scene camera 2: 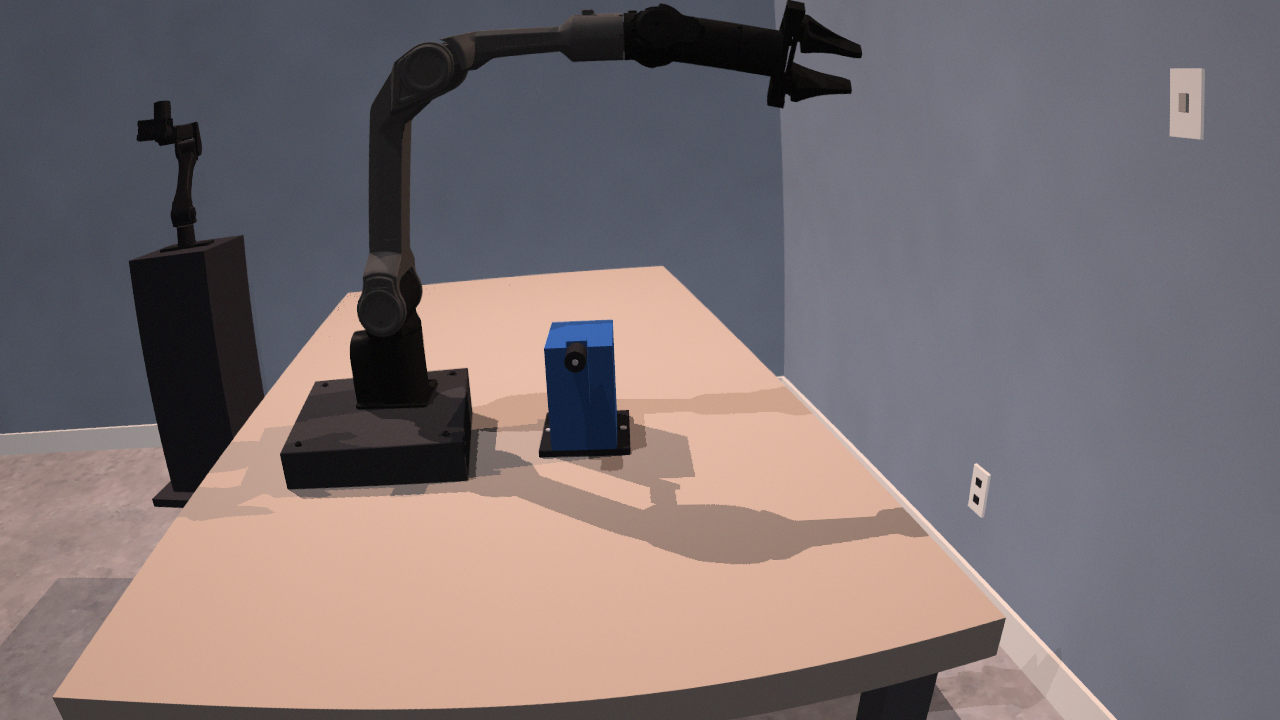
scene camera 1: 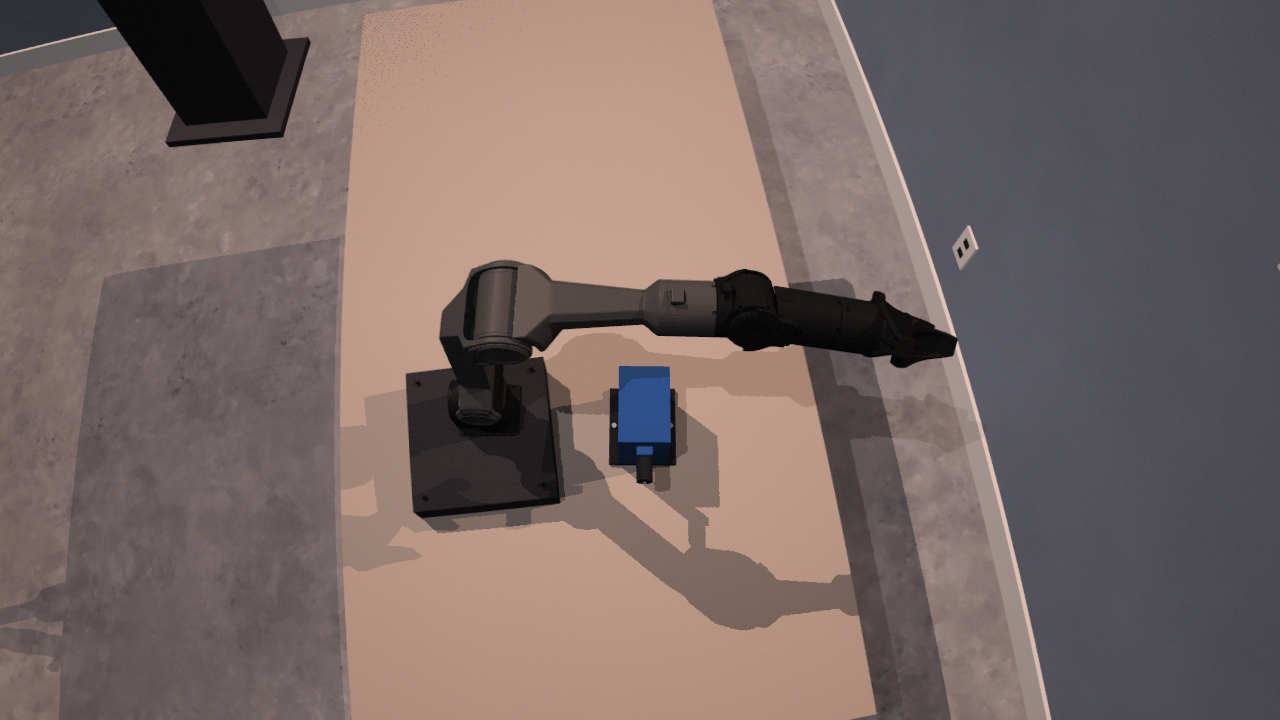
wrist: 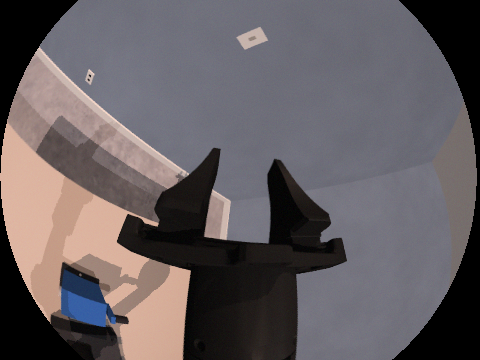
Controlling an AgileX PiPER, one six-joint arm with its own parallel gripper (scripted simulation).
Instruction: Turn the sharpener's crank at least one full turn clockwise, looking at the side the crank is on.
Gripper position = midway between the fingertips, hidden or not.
Note:
In view: the gripper (scene camera 2: 855, 69) and a blue sharpener (scene camera 2: 599, 429).
The gripper shows as well in scene camera 1 (scene camera 1: 942, 339) and in the wrist view (wrist: 245, 162). The blue sharpener shows as well in scene camera 1 (scene camera 1: 642, 418) and in the wrist view (wrist: 81, 298).

